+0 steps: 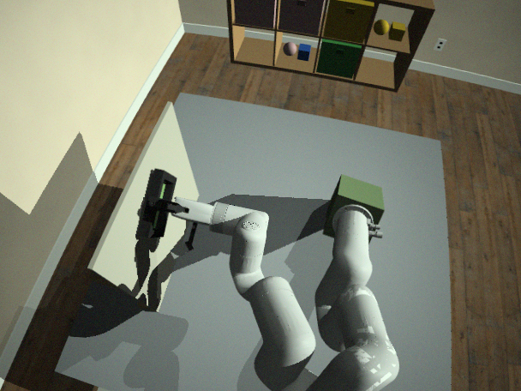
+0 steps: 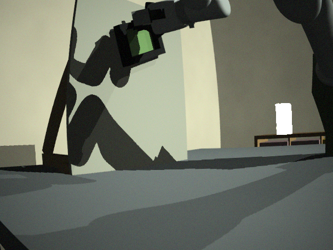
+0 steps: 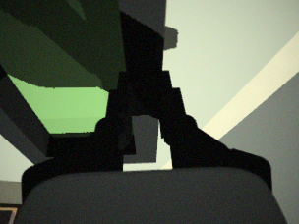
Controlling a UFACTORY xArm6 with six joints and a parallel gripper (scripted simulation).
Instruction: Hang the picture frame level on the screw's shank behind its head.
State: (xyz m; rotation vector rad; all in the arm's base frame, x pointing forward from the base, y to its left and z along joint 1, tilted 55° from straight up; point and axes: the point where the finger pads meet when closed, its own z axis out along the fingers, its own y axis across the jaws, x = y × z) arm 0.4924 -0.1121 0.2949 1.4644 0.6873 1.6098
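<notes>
My gripper is now 50 mm above the picture frame, 20 mm to the left of it and 20 mm short of it. Round my hand: pale wall panel (160 mm below, 40 mm ahead, 20 mm to the right).
</notes>
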